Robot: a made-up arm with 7 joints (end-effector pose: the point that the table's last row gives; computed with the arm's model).
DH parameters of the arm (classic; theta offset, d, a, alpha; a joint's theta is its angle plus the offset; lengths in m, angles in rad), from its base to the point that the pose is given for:
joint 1: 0 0.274 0 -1.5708
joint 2: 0 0 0 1.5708
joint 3: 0 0.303 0.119 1.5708
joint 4: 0 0 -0.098 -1.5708
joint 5: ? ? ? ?
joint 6: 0 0 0.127 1.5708
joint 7: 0 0 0 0
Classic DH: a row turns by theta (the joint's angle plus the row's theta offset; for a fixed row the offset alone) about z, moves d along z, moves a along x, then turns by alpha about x.
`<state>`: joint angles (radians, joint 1 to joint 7).
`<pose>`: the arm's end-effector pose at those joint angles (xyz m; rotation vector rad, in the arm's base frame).
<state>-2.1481 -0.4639 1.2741 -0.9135 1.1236 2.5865 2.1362</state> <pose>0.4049 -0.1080 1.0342 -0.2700 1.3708 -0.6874</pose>
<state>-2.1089 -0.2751 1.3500 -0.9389 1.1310 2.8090 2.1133</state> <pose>0.3440 -0.2034 1.0199 -0.0461 1.1767 -0.5907</pose>
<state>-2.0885 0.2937 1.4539 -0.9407 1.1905 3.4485 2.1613</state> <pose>0.1423 -0.4739 0.8663 0.8522 0.5818 -0.4032</pose>
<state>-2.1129 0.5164 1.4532 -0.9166 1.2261 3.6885 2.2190</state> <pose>0.0569 -0.5524 0.7676 1.2396 0.2962 -0.3675</pose>
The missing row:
joint 5: 0 0.458 0 1.5708
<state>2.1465 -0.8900 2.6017 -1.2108 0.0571 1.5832 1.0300</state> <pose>0.1680 -0.8552 0.2322 0.8891 -2.6411 -0.6897</pose>
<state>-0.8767 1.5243 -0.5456 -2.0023 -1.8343 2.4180 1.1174</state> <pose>-0.0867 -0.2938 -0.3152 2.1273 -0.0981 -1.2721</pose>
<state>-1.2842 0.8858 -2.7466 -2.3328 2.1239 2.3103 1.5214</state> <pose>-0.2456 0.3159 0.6672 -1.8761 0.2199 2.3987</pose>
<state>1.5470 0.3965 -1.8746 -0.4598 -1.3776 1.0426 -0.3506</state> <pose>0.2663 0.1854 1.1150 1.4597 -0.9926 0.3443</pose>
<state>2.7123 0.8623 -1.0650 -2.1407 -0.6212 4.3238 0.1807</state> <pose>-0.1451 0.5130 0.2317 -0.1083 -2.0678 -1.0221</pose>
